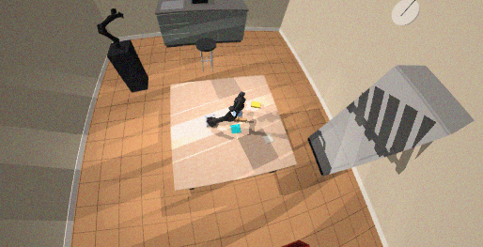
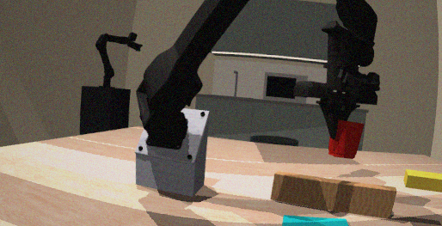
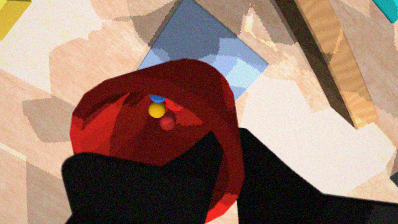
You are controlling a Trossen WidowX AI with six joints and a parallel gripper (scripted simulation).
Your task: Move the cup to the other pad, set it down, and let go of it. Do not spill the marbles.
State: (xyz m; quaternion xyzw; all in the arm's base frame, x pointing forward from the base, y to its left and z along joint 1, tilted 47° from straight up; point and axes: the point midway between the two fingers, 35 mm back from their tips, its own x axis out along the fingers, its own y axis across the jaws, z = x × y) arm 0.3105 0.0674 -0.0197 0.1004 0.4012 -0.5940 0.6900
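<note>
Now: gripper tip 50 mm past the teal pad, 190 mm to the left of it and 120 mm above it. From my gripper tip the other things lie so: red cup 30 mm ahead, 10 mm to the left; light blue pad 30 mm ahead, 10 mm to the left, 120 mm below; brown wooden block 10 mm behind, 90 mm to the right, 100 mm below.
</note>
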